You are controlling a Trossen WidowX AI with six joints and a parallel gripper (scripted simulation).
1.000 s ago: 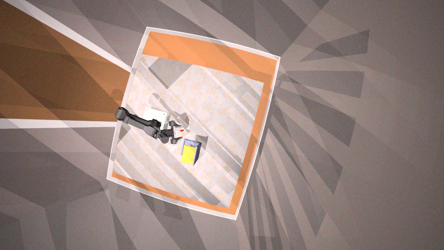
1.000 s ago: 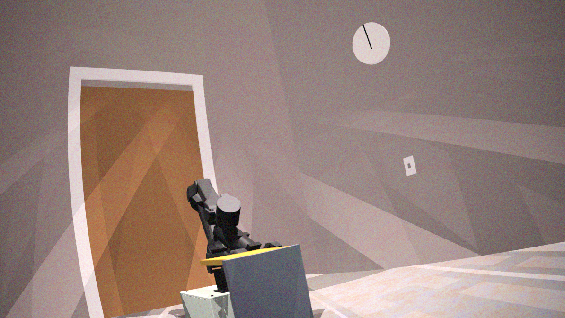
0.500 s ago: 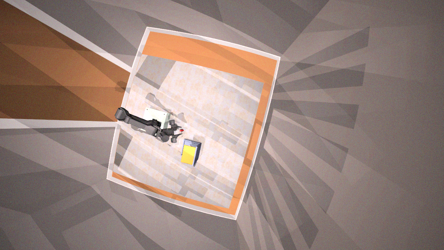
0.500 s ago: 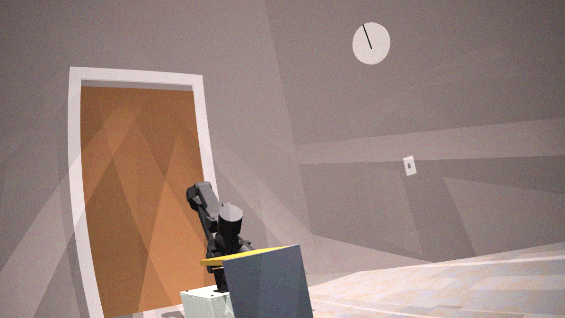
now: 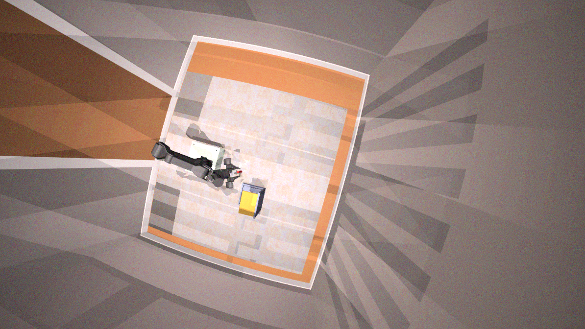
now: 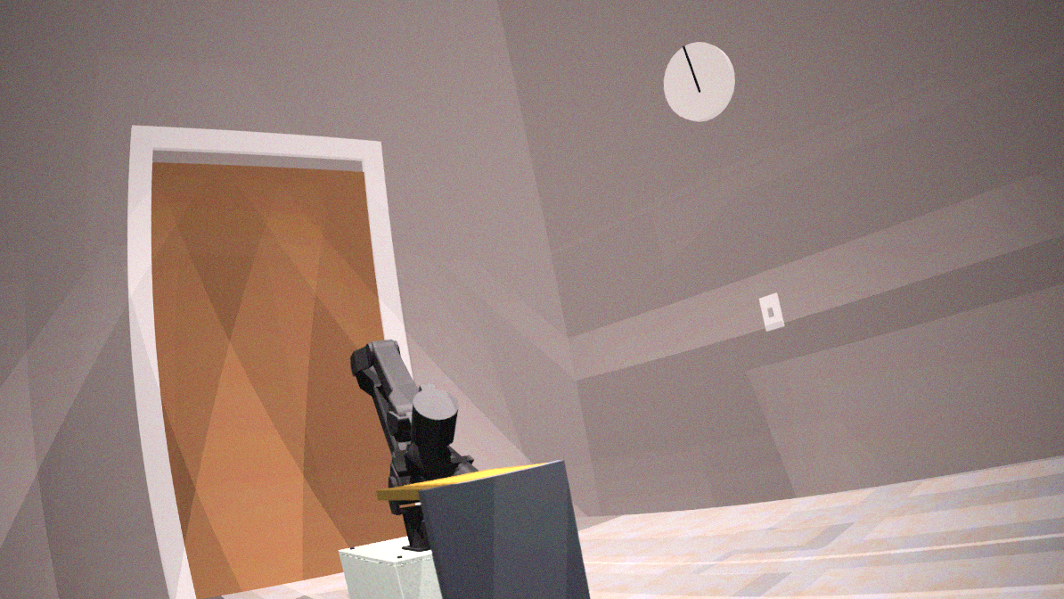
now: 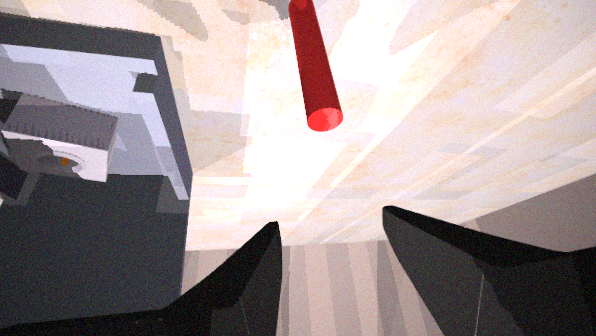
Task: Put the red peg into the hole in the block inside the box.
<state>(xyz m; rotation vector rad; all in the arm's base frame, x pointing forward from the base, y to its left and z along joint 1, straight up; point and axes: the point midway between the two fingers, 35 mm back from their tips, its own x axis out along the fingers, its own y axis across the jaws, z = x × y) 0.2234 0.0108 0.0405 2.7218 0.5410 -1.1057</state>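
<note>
Now: the red peg 3 cm behind my gripper tip, 1 cm to the right of it and 7 cm below it. From my gripper tip the other things lie so: orange roof 13 cm ahead, 15 cm to the right, 10 cm above.
</note>
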